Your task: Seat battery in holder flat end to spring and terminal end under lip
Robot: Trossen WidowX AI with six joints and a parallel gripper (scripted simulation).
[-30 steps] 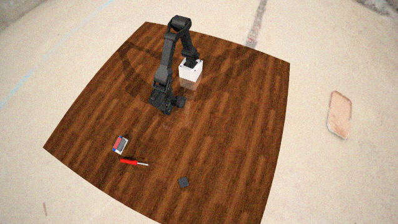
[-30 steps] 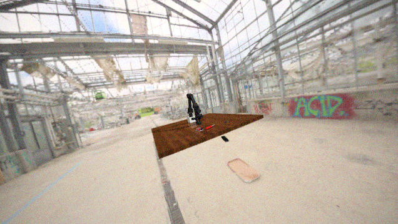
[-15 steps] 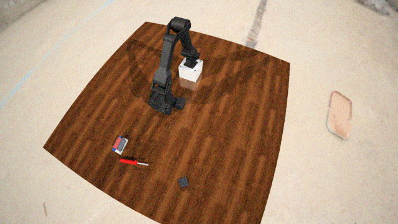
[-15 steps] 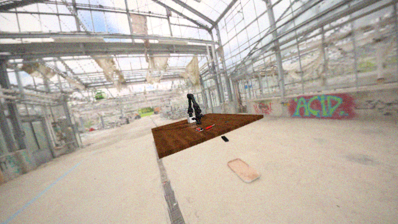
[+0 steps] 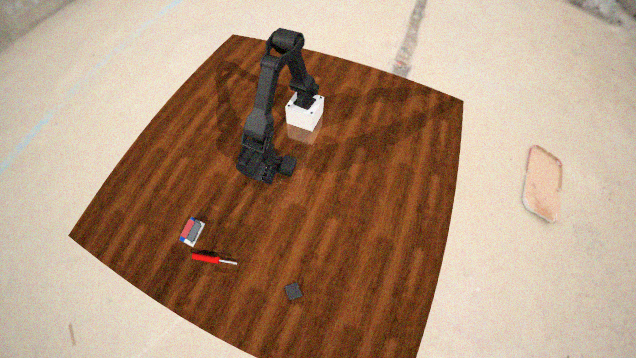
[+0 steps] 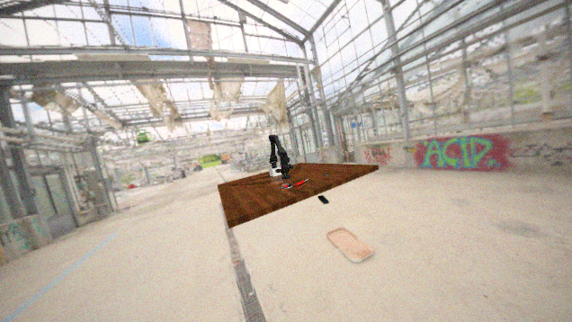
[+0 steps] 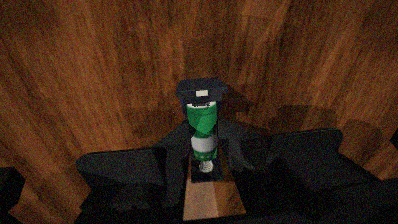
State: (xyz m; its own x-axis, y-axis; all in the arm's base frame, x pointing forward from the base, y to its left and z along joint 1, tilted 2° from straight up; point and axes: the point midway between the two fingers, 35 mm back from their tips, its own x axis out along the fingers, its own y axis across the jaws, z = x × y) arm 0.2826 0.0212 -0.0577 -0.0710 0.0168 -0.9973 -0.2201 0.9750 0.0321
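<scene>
Right now my gripper tip is 10 mm below the battery. Also, from my gripper tip: dark square 310 mm ahead, 270 mm to the left, 10 mm below; then red-handled screwdriver 350 mm ahead, 10 mm to the left.
</scene>
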